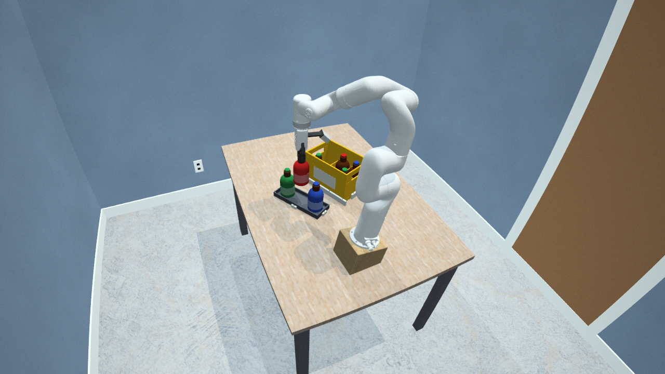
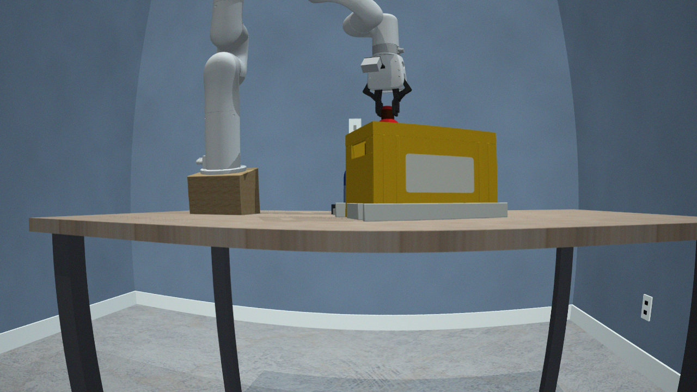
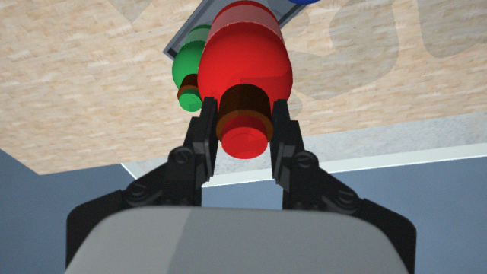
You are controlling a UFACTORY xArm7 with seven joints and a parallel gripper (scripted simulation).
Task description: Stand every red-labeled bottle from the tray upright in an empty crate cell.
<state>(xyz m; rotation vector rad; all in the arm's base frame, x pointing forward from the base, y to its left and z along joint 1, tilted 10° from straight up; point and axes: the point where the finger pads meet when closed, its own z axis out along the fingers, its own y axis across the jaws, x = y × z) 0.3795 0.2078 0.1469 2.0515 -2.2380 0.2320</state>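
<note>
Now: the red-labeled bottle 70 mm below my hand. The rest, counted from my hand: blue bottle: 60 mm behind, 60 mm to the right, 190 mm below; green-labeled bottle: 70 mm ahead, 50 mm to the left, 190 mm below; dark tray: 260 mm below.
</note>
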